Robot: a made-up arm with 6 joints. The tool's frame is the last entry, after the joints.
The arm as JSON. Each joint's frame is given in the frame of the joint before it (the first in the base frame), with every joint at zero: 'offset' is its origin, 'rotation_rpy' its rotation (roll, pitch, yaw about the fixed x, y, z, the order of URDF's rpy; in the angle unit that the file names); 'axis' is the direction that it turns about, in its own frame. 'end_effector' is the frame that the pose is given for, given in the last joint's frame.
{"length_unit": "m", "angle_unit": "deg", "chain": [
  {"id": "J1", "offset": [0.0, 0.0, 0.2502], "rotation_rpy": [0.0, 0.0, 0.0], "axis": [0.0, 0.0, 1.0]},
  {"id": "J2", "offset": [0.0, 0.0, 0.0], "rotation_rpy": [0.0, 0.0, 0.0], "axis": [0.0, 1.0, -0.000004]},
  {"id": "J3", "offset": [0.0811, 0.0, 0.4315], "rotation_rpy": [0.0, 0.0, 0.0], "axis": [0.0, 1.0, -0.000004]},
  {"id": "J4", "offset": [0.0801, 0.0, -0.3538], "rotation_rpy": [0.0, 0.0, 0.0], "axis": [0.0, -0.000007, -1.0]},
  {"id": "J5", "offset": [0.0, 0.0, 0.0], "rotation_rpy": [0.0, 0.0, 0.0], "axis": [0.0, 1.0, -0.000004]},
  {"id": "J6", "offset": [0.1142, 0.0, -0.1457], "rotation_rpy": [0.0, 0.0, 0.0], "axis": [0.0, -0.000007, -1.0]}
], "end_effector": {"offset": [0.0, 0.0, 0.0], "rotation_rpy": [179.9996, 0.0, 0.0]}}
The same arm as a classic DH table. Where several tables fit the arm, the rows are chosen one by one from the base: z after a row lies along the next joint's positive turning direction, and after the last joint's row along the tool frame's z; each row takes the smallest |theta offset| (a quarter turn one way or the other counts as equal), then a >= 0, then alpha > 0; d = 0 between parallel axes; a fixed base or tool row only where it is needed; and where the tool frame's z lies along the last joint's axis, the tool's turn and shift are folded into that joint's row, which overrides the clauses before.
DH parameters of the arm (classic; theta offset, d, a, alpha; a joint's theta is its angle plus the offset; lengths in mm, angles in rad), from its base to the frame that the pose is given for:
J1: 0 250.2 0 -1.5708
J2: -1.385 0 439.1 0
J3: 1.385 0 80.1 -1.5708
J4: 0 353.8 0 1.5708
J5: 0 0 114.2 -1.5708
J6: 0 145.7 0 0

